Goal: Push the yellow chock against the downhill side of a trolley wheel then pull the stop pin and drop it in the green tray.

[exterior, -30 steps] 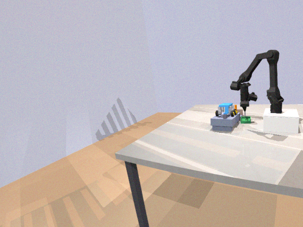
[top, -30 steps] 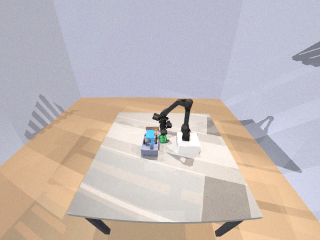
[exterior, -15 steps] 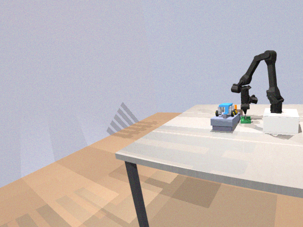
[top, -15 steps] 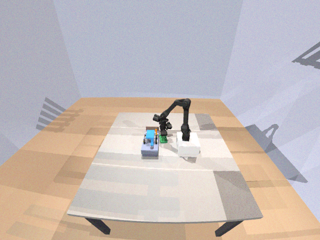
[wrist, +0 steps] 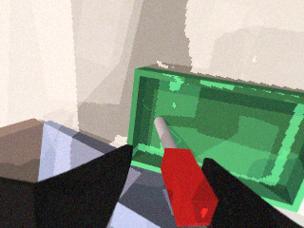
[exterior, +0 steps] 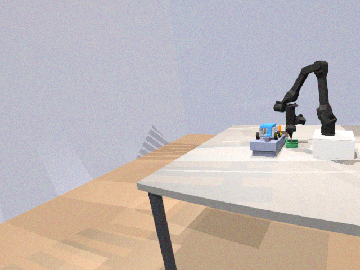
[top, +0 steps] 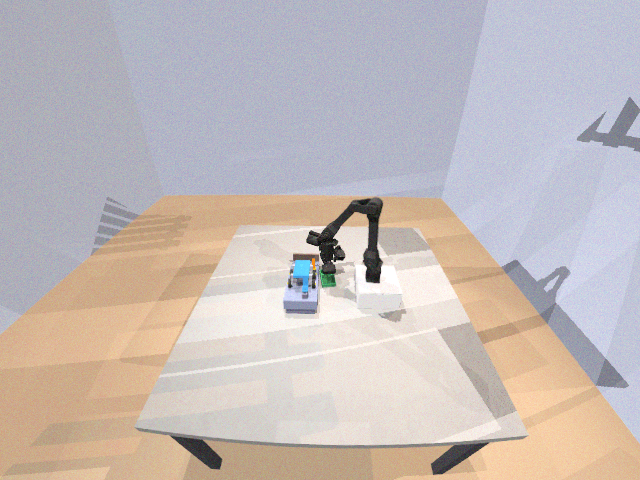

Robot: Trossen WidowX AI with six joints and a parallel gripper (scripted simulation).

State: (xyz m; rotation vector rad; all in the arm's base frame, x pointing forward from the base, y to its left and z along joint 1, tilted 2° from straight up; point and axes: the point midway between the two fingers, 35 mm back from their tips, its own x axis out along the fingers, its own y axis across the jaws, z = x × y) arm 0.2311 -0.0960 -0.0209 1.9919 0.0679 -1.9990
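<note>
My gripper tip is 60 mm short of the yellow chock, 40 mm to the right of it and 30 mm below it. Also, from my gripper tip: brown plate 130 mm ahead, 110 mm to the right, 20 mm below; then red-headed stop pin 10 mm below; then grey ramp block 130 mm to the left, 100 mm ahead, 10 mm below.
</note>
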